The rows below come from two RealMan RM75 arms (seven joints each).
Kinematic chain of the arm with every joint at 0, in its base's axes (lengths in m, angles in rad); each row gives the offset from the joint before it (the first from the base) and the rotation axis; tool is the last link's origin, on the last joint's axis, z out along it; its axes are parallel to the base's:
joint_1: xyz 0 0 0.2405 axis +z
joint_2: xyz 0 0 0 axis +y
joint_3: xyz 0 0 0.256 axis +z
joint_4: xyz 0 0 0 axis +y
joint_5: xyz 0 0 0.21 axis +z
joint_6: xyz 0 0 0 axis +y
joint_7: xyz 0 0 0.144 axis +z
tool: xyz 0 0 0
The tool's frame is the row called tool.
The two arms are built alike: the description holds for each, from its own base.
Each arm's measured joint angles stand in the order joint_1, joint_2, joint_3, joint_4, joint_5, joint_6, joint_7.
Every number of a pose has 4 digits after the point.
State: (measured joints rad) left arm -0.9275 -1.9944 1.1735 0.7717 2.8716 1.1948 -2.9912; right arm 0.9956 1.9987 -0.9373 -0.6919 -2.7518 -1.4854 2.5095
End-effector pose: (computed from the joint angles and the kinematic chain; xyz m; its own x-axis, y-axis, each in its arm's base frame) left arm -0.2147 0.4490 0.0228 0.4053 0.9055 0.1256 0.6891 -0.2123 -0.6929; right arm 0.1948 0.4185 0.0095 0.5365 -0.8273 0.1664 -0.7307 -0.5541 -0.3988
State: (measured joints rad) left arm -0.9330 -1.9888 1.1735 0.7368 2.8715 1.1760 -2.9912; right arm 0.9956 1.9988 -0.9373 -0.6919 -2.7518 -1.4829 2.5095
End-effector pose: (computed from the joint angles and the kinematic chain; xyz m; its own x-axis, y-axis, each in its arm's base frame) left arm -0.2202 0.4493 0.0215 0.3955 0.9101 0.1236 0.6884 -0.2047 -0.6959; right arm 0.1948 0.4189 0.0095 0.5373 -0.8271 0.1646 -0.7301 -0.5539 -0.4001
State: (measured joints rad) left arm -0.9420 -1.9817 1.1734 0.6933 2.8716 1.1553 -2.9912; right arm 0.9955 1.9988 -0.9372 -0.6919 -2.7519 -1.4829 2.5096
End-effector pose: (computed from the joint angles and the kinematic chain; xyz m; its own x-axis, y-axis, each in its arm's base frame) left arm -0.2261 0.4496 0.0199 0.3836 0.9157 0.1194 0.6870 -0.1966 -0.6996; right arm 0.1949 0.4189 0.0095 0.5371 -0.8273 0.1646 -0.7303 -0.5537 -0.4001
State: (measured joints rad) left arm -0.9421 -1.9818 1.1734 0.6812 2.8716 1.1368 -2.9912; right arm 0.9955 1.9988 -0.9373 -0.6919 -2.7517 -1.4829 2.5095
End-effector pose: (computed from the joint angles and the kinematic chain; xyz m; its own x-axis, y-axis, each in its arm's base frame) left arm -0.2281 0.4504 0.0189 0.3857 0.9140 0.1260 0.6867 -0.1932 -0.7008; right arm 0.1948 0.4189 0.0095 0.5373 -0.8272 0.1646 -0.7302 -0.5539 -0.4000
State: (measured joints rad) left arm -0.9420 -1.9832 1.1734 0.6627 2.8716 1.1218 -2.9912; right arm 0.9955 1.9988 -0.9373 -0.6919 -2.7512 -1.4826 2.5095
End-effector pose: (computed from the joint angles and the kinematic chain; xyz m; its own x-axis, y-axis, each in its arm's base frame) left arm -0.2316 0.4495 0.0162 0.3806 0.9161 0.1262 0.6879 -0.1892 -0.7007; right arm 0.1948 0.4189 0.0094 0.5375 -0.8272 0.1641 -0.7303 -0.5539 -0.3998
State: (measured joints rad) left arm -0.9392 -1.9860 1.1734 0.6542 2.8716 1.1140 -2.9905; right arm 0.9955 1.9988 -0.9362 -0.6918 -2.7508 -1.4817 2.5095
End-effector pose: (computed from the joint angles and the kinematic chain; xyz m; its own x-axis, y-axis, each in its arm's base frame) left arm -0.2341 0.4482 0.0140 0.3765 0.9179 0.1253 0.6896 -0.1873 -0.6996; right arm 0.1947 0.4191 0.0095 0.5375 -0.8275 0.1624 -0.7309 -0.5532 -0.3996
